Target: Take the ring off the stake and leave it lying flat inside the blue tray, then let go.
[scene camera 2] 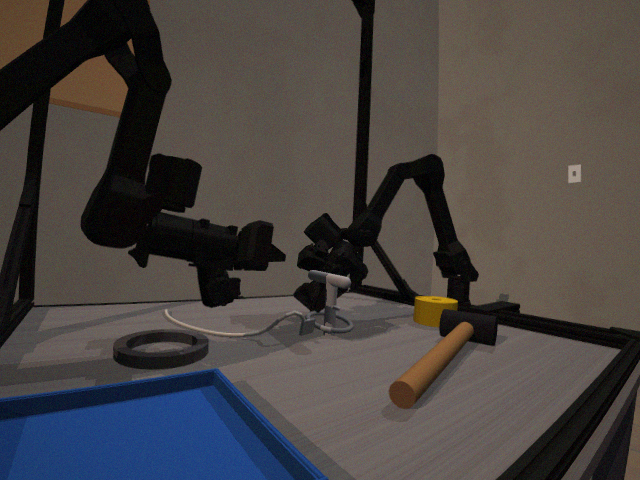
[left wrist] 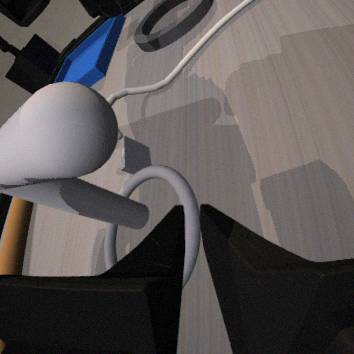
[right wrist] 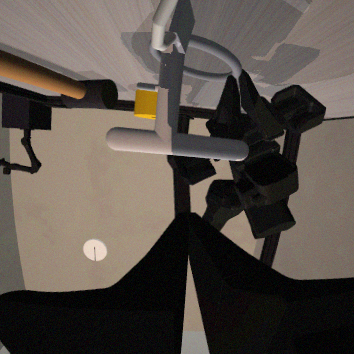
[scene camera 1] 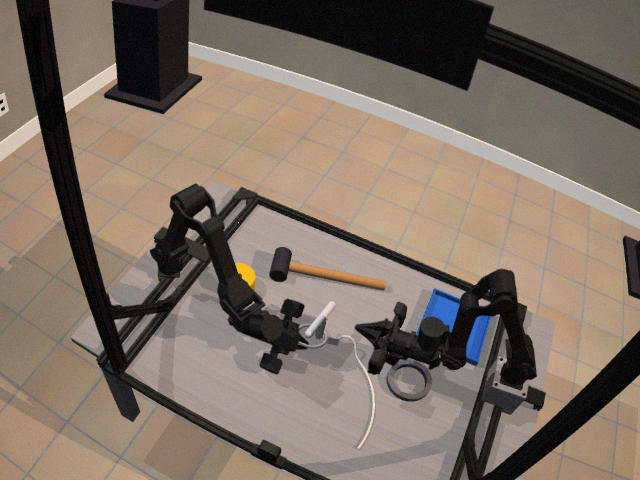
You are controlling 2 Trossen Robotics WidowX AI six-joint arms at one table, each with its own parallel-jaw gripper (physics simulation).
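Places are measured from the left arm's base along level axes (x ahead, y left, z up), in metres.
Pixels of known places: left gripper, between the fingertips: [scene camera 2: 314, 312] [left wrist: 191, 212] [right wrist: 237, 73] [scene camera 1: 307, 346]; right gripper, between the fingertips: [scene camera 2: 284, 258] [right wrist: 186, 220] [scene camera 1: 355, 326]; left arm's base, origin of its link: [right wrist: 180, 115] [scene camera 1: 169, 268]; right arm's base, origin of its link: [scene camera 1: 512, 376].
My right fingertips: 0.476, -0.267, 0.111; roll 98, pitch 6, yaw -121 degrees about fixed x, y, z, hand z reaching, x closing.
For each thing: its top centre in the pictures, then the offset to it from my right fingertips, as dx, dy, dz. "*": a spot on its surface instead.
- light grey ring, centre of its top: [left wrist: 126, 205] [right wrist: 190, 67] [scene camera 2: 324, 315] [scene camera 1: 317, 334] -0.075, +0.045, -0.101
- T-shaped stake, centre of its top: [right wrist: 179, 155] [scene camera 2: 328, 273] [scene camera 1: 321, 316] -0.075, +0.047, -0.025
- blue tray, centre of its top: [scene camera 2: 126, 438] [left wrist: 76, 60] [scene camera 1: 456, 323] +0.326, +0.072, -0.108
- small grey block, a spot on its surface: [scene camera 2: 306, 325] [scene camera 1: 336, 339] * -0.025, +0.034, -0.110
- pale cord, a spot on its surface: [scene camera 2: 206, 331] [scene camera 1: 373, 387] * +0.056, -0.107, -0.126
- thicker dark ring, centre of its top: [scene camera 2: 162, 341] [left wrist: 167, 10] [scene camera 1: 410, 378] +0.156, -0.093, -0.116
- hammer, centre of its top: [scene camera 2: 449, 327] [right wrist: 14, 92] [scene camera 1: 330, 267] -0.020, +0.255, -0.081
- yellow cylinder, centre of its top: [right wrist: 154, 117] [scene camera 2: 436, 299] [scene camera 1: 238, 275] -0.277, +0.222, -0.081
The light grey ring [scene camera 1: 315, 347] [scene camera 2: 343, 329] [left wrist: 157, 171] [right wrist: 205, 75] encircles the lower post of the T-shaped stake [scene camera 1: 320, 319] [scene camera 2: 331, 294] [left wrist: 70, 132] [right wrist: 140, 141], low over the table and below the crossbar. My left gripper [scene camera 1: 305, 339] [left wrist: 191, 212] [right wrist: 237, 73] is shut on the ring's rim, on the side away from my right arm. My right gripper [scene camera 1: 357, 327] [scene camera 2: 283, 256] [right wrist: 186, 220] is shut and empty, held above the table across from the stake. The blue tray [scene camera 1: 444, 308] [scene camera 2: 139, 439] [left wrist: 87, 62] lies at the right in scene camera 1, partly hidden by my right arm.
A small grey block [scene camera 1: 333, 341] [scene camera 2: 306, 325] with a pale cord [scene camera 1: 372, 392] [scene camera 2: 206, 331] lies beside the stake. A thicker dark ring [scene camera 1: 390, 384] [scene camera 2: 160, 359] lies near the tray. A hammer [scene camera 1: 336, 273] [scene camera 2: 434, 361] and a yellow cylinder [scene camera 1: 246, 273] [scene camera 2: 435, 311] are farther back in scene camera 1.
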